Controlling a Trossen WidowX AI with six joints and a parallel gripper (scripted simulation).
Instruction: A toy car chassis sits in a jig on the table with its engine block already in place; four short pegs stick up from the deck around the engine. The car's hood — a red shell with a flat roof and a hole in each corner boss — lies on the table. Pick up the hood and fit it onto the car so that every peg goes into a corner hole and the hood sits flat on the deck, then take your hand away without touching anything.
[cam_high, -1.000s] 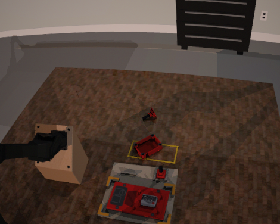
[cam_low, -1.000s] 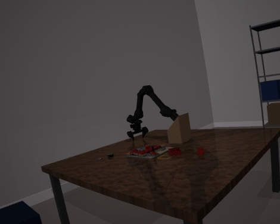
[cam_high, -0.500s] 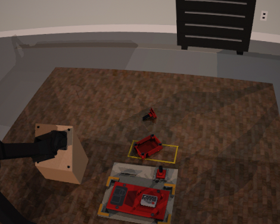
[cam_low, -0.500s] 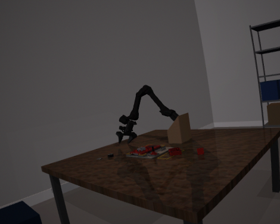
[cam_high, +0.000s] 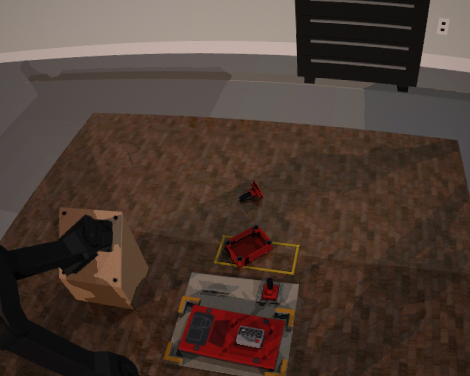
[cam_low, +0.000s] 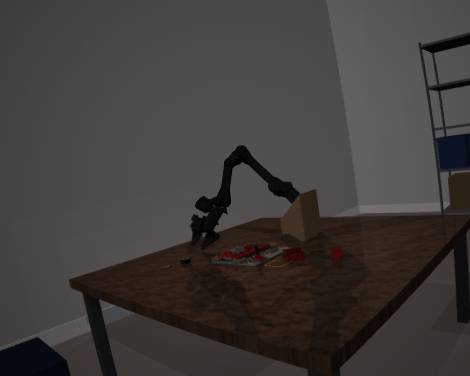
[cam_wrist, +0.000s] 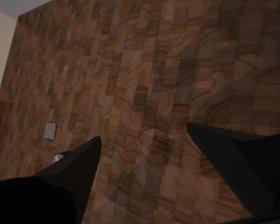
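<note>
My gripper tip is now 520 mm to the right of the red hood, 20 mm above it and 10 mm past it. From my gripper tip the other things lie so: grey engine block 280 mm to the left, 40 mm ahead; grey jig 300 mm to the left, 20 mm below.
</note>
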